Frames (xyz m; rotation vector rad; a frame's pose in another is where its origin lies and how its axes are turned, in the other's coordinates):
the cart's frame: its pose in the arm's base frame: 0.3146 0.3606 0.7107 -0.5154 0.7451 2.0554
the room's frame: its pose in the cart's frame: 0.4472 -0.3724 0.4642 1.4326 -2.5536 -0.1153
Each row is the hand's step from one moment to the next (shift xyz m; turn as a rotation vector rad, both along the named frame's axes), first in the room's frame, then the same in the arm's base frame.
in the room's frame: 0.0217 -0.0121 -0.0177 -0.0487 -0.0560 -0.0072
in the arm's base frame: 0.0171 0.0249 0.0041 -0.0489 0.0311 -0.0469
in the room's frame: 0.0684 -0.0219 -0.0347 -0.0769 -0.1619 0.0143
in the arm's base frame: 0.0587 0.0524 0.0131 -0.0711 0.0743 -0.1475
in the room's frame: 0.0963 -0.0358 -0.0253 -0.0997 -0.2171 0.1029
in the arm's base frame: 0.0881 0.0586 0.0004 -0.0729 0.0358 -0.2471
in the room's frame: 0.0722 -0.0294 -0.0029 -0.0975 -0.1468 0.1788
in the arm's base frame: 0.0697 0.0332 -0.0113 -0.0536 -0.0653 -0.2364
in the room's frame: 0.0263 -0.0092 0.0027 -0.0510 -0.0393 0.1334
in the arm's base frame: 0.0262 0.0083 -0.0051 -0.0190 -0.0878 -0.1178
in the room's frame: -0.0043 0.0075 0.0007 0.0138 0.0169 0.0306
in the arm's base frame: -0.0040 -0.0059 0.0049 0.0204 -0.0314 -0.0029
